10 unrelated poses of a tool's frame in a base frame.
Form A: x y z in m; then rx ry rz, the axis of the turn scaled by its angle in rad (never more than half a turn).
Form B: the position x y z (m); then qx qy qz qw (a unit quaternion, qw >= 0). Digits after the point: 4 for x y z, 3 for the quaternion.
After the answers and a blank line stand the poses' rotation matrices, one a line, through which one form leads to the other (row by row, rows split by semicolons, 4 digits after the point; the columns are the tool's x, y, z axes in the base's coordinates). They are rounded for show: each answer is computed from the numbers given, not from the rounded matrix.
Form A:
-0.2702 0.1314 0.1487 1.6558 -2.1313 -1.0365
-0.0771 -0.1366 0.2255 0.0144 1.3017 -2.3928
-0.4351 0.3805 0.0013 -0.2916 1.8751 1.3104
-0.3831 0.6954 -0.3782 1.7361 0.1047 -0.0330
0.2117 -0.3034 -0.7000 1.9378 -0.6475 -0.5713
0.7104 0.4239 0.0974 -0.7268 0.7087 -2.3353
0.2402 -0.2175 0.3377 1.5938 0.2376 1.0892
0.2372 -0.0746 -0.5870 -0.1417 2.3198 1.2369
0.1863 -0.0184 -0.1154 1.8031 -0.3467 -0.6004
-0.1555 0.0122 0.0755 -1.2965 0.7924 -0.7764
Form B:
-0.2702 0.1314 0.1487 0.568 -0.731 -0.356 0.125
-0.0771 -0.1366 0.2255 0.005 0.467 -0.859 0.207
-0.4351 0.3805 0.0013 -0.116 0.743 0.519 0.406
-0.3831 0.6954 -0.3782 0.763 0.046 -0.014 0.645
0.2117 -0.3034 -0.7000 0.797 -0.266 -0.235 0.488
0.7104 0.4239 0.0974 -0.273 0.266 -0.877 0.293
0.2402 -0.2175 0.3377 0.677 0.101 0.463 0.563
0.2372 -0.0746 -0.5870 -0.052 0.853 0.455 0.252
0.1863 -0.0184 -0.1154 0.768 -0.148 -0.256 0.569
-0.1555 0.0122 0.0755 -0.572 0.350 -0.343 0.658

-0.3230 -0.7424 -0.5870; -0.9201 0.1012 0.3784; -0.2215 0.6623 -0.7157
-0.9140 0.3611 0.1849; -0.3514 -0.4770 -0.8056; -0.2027 -0.8013 0.5629
-0.6441 -0.5932 0.4830; 0.2496 0.4338 0.8657; -0.7231 0.6782 -0.1313
0.9953 0.0889 0.0372; 0.0515 -0.1637 -0.9852; -0.0814 0.9825 -0.1676
0.7476 -0.1952 -0.6348; -0.6541 -0.3814 -0.6532; -0.1146 0.9036 -0.4128
-0.6791 0.3690 0.6346; -0.6594 -0.6864 -0.3066; 0.3225 -0.6266 0.7095
0.5514 -0.3846 0.7403; 0.6579 -0.3451 -0.6693; 0.5129 0.8561 0.0627
-0.8679 -0.3177 0.3819; 0.1400 0.5811 0.8017; -0.4766 0.7493 -0.4598
0.8257 0.0641 -0.5605; -0.5174 -0.3096 -0.7977; -0.2247 0.9487 -0.2225
0.5202 0.0503 0.8526; -0.8514 0.1097 0.5130; -0.0677 -0.9927 0.0999

